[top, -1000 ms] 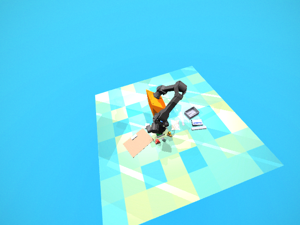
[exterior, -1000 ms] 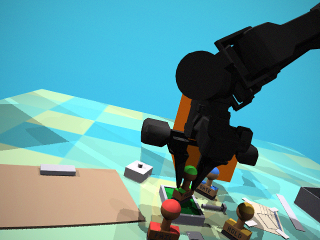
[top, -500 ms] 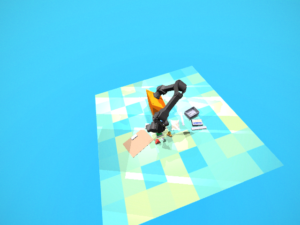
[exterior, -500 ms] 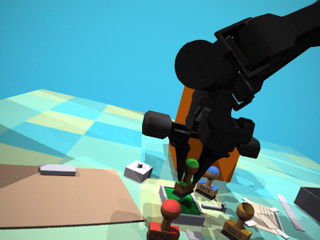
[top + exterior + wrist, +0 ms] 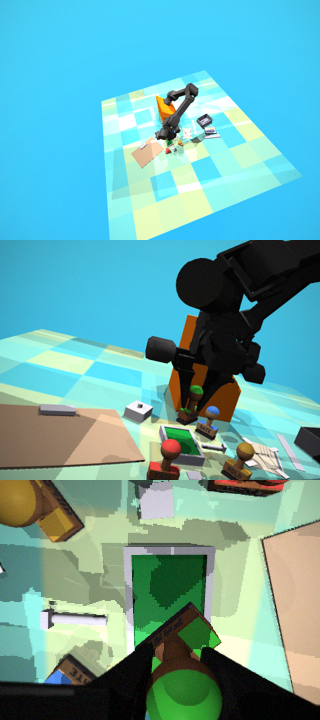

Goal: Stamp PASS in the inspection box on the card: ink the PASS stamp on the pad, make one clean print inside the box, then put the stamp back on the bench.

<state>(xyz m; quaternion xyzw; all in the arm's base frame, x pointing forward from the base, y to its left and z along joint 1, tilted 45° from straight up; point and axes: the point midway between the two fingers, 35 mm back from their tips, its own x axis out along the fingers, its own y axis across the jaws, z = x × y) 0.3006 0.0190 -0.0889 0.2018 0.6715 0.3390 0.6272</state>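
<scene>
Right now the card is 40 mm behind my gripper tip, 170 mm to the left of it and 80 mm below it. Round my gripper tip: bolt 30 mm behind, 70 mm to the left, 70 mm below; green-knobbed stamp right at my gripper tip; green ink pad 70 mm below.
</scene>
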